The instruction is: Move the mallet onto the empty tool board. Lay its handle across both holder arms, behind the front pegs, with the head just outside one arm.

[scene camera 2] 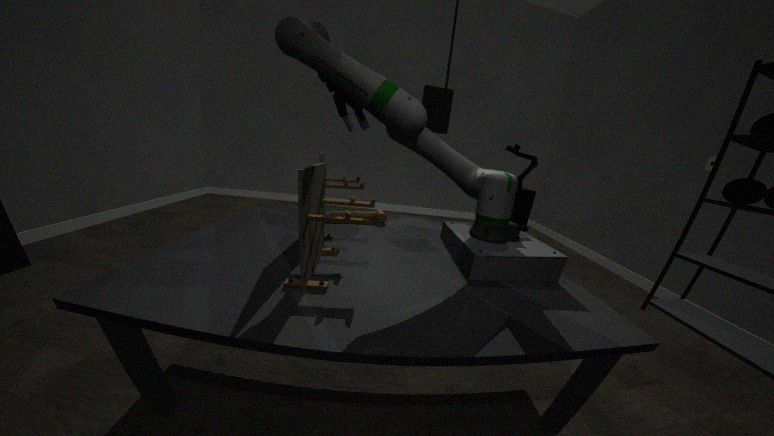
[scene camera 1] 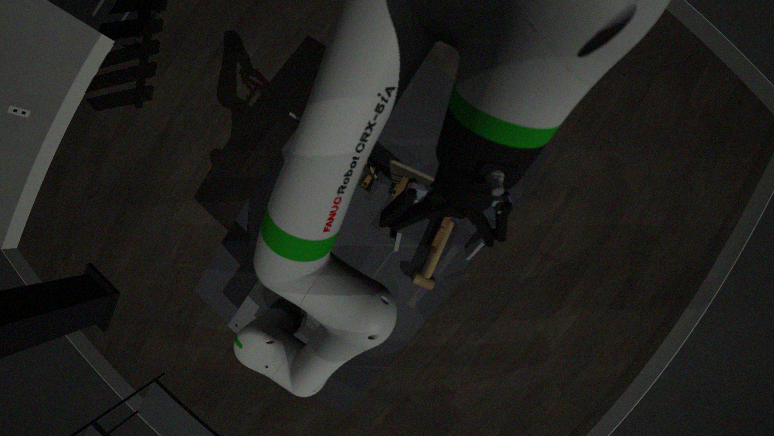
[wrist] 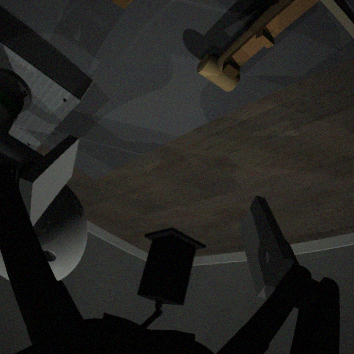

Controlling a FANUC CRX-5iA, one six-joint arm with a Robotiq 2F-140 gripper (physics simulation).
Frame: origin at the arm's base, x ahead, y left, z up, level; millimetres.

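Seen in the pictures: gripper, fingertip midpoint: (scene camera 2: 359, 130) (scene camera 1: 432, 248) (wrist: 162, 185); arm's base, origin of the base link: (scene camera 2: 488, 236) (scene camera 1: 288, 315) (wrist: 8, 89).
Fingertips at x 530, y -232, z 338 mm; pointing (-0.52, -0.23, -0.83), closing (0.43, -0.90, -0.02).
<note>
Offsets run from my fingertips to a thing's top centre. "spot": to the spot under its first point. Level surfaces: height alone.
The mallet is light wood. Its head @[spot: dx -134, dy -123, dz -377 mm] (scene camera 1: 423, 280) (scene camera 2: 381, 216) (wrist: 219, 73) lies at the free end of a holder arm, and its handle runs back alongside that arm towards the near tool board @[spot: dx +125, dy +116, dz -107 mm] (scene camera 1: 412, 171) (scene camera 2: 310, 216). The other tool board is mostly hidden: in scene camera 1 the forearm covers it, and in scene camera 2 its top edge @[spot: dx +127, dy +89, dz -117 mm] (scene camera 2: 322, 156) shows behind the near board. My gripper (scene camera 1: 436, 246) (scene camera 2: 355, 125) (wrist: 162, 185) is open and empty. It hangs well above the boards and the mallet, tilted, with its fingers wide apart.
Holder arms with pegs @[dx +6, dy +278, dz -239 mm] (scene camera 2: 363, 203) stick out from the boards towards the robot base (scene camera 2: 517, 268). My forearm (scene camera 1: 335, 135) crosses above the boards. The table @[dz -426 mm] (scene camera 2: 162, 306) carries both boards and the base. A dark box (scene camera 2: 437, 108) hangs beyond the arm, and a shelf unit (scene camera 2: 724, 135) stands at right.
</note>
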